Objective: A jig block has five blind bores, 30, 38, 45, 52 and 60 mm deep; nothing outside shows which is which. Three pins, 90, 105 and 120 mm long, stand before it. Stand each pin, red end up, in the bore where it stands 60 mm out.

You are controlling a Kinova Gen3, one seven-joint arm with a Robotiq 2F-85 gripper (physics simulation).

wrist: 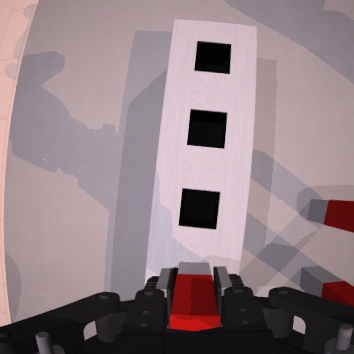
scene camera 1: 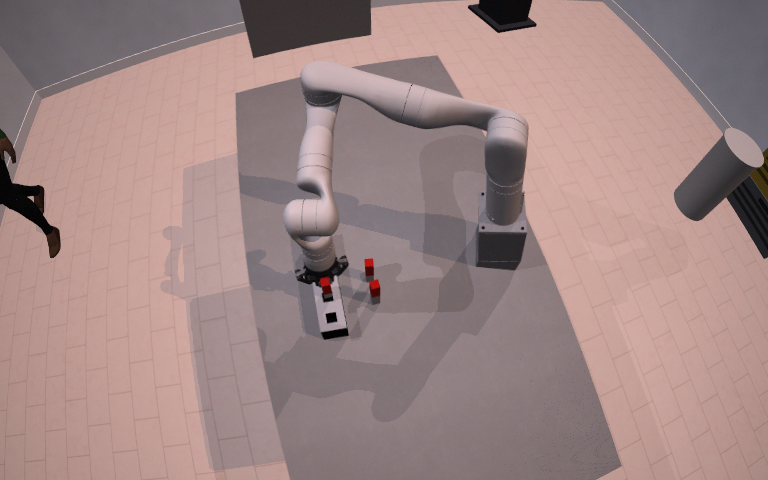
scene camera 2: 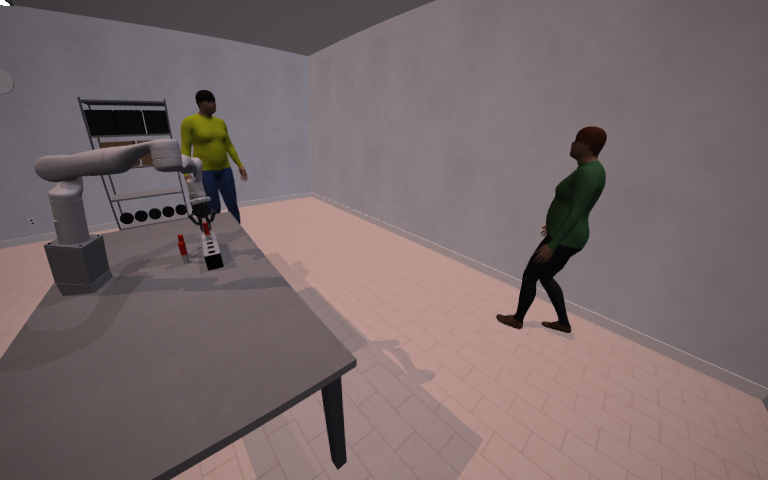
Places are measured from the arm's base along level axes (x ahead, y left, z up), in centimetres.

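Pixels of known places: gripper, fingertip midpoint: (wrist: 193,282) (scene camera 1: 324,282) (scene camera 2: 206,231); arm's base at its link origin: (scene camera 1: 502,210) (scene camera 2: 74,239).
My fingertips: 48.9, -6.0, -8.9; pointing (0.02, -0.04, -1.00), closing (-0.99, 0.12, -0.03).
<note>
Ahead of a thing's pixels: the offset from my fingertips to its top centre, as dx, dy, dz. Level surfaces: height alone.
The pale jig block {-0.9, -3.9, -5.2} (scene camera 1: 340,310) (scene camera 2: 214,261) (wrist: 207,92) lies lengthwise on the table; three square dark bores show in the wrist view, with the rest of its top hidden by the gripper. My gripper (scene camera 1: 325,287) (scene camera 2: 206,227) (wrist: 193,282) is shut on a pin {+0.2, +1.3, +3.9} (wrist: 195,302), held upright with its red end up, over the block's far part. Whether its grey lower end is inside a bore or above one cannot be told. Two other pins stand red end up beside the block: one pin (scene camera 1: 369,266) (wrist: 337,293) and another pin (scene camera 1: 374,288) (wrist: 341,215). Their lengths cannot be told.
The grey table {dz -12.6} (scene camera 1: 481,384) (scene camera 2: 186,362) carries the arm's base (scene camera 1: 501,247) (scene camera 2: 78,264), on the far side of the standing pins from the block. A person in yellow (scene camera 2: 209,144) stands behind the table, and a person in green (scene camera 2: 580,198) is on the floor at the right.
</note>
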